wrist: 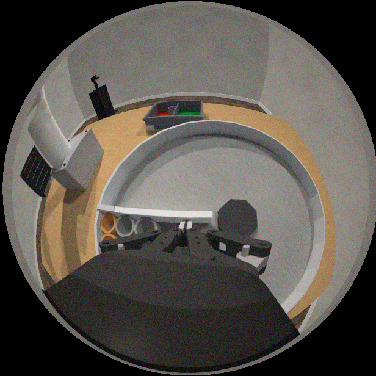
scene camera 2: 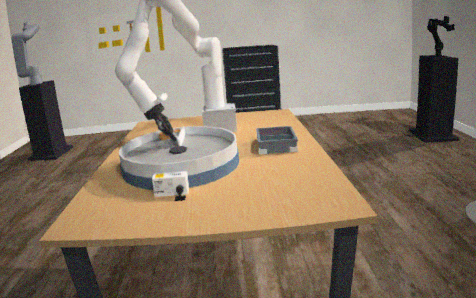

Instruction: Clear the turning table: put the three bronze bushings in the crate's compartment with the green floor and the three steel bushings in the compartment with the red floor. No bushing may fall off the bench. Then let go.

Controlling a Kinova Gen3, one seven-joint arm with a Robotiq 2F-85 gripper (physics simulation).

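Places are measured from the arm's base along level axes (x ahead, y left, z up), in centimetres.
Where they show: gripper, between the fingertips: (scene camera 2: 176,141); arm's base, origin of its link: (scene camera 2: 214,106).
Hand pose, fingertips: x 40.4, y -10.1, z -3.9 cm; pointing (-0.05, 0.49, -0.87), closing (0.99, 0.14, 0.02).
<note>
Each offset is from my fingertips to the top centre of the thing. "spot": to the spot under its first point.
My gripper (wrist: 186,227) (scene camera 2: 177,144) is shut with nothing between its fingertips, low over the turning table (scene camera 2: 175,169) (wrist: 318,215), beside the white bar. In the wrist view a bronze bushing (wrist: 108,223) stands at the left wall, and part of a second bronze bushing (wrist: 108,238) shows below it. Two steel bushings, one (wrist: 125,226) next to the bronze one and another (wrist: 146,226) nearer the fingers, stand in a row along the bar. The crate @[dx -9.4, dy +37.4, dz -1.7 cm] (scene camera 2: 277,146) (wrist: 172,121) has a red floor (wrist: 163,114) and a green floor (wrist: 189,113); a steel bushing (wrist: 171,109) is in the red compartment. The gripper's body hides other bushings.
A white bar (wrist: 165,213) (scene camera 2: 181,136) runs inward from the turning table's wall. A dark hub @[dx +7.1, dy +2.0, dz -0.6 cm] (wrist: 237,217) (scene camera 2: 178,149) sits at its centre. A white box @[spot: dx +32.5, dy +3.3, dz -3.3 cm] (scene camera 2: 165,185) with a black knob stands at the near side. The arm's grey base (scene camera 2: 220,120) (wrist: 80,160) stands behind.
</note>
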